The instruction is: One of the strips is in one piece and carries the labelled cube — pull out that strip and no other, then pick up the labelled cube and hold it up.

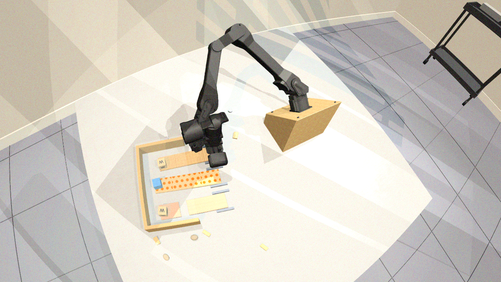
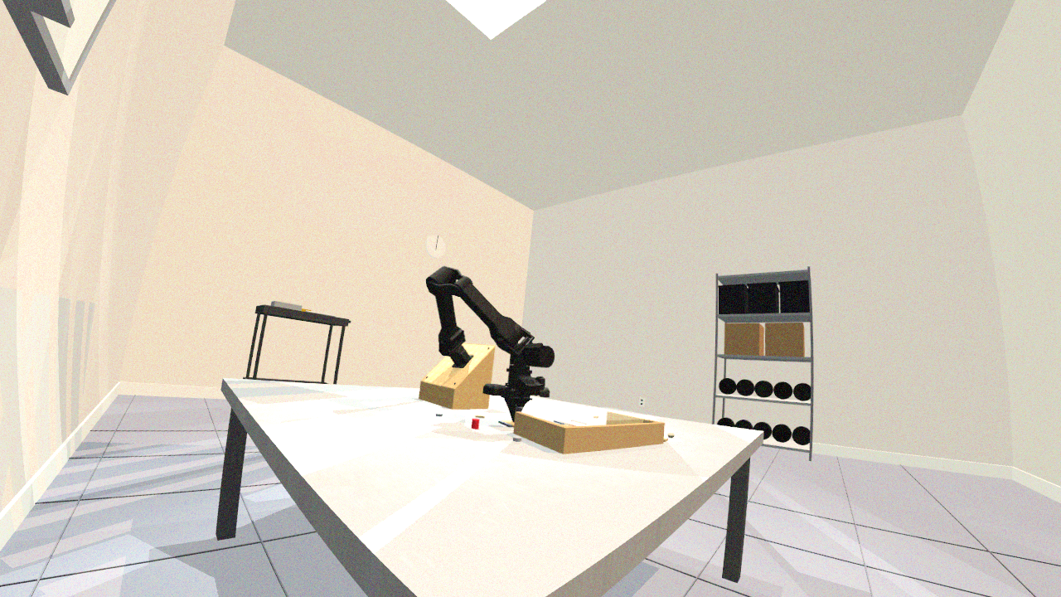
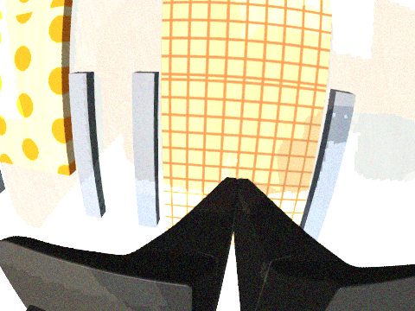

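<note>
My gripper tip is 15 cm to the left of the small red cylinder, 1 cm below it and 1 cm short of it.
</note>
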